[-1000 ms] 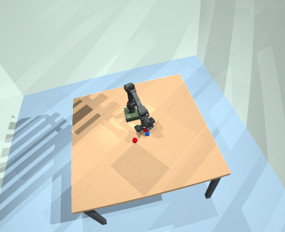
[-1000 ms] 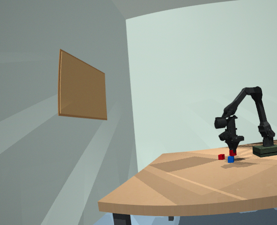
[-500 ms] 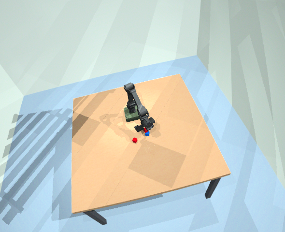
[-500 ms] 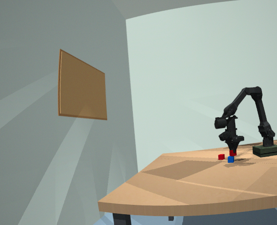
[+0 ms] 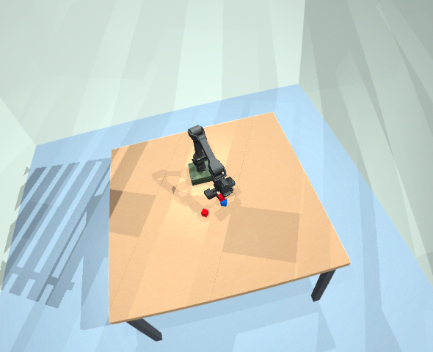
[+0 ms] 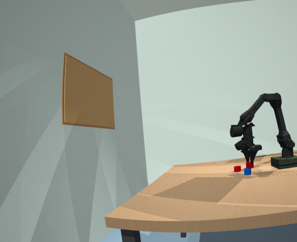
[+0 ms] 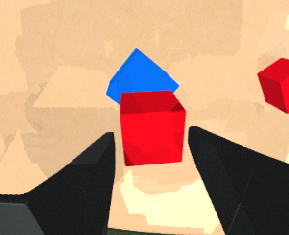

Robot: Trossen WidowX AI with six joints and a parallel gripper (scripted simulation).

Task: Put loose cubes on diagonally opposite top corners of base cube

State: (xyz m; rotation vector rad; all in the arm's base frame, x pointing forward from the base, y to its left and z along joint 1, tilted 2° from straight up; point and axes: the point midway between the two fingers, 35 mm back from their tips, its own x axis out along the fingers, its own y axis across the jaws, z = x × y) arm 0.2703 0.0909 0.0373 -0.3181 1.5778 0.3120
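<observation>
Right now the blue cube is 5 cm below my gripper tip, 2 cm ahead of it and 1 cm to the left of it.
</observation>
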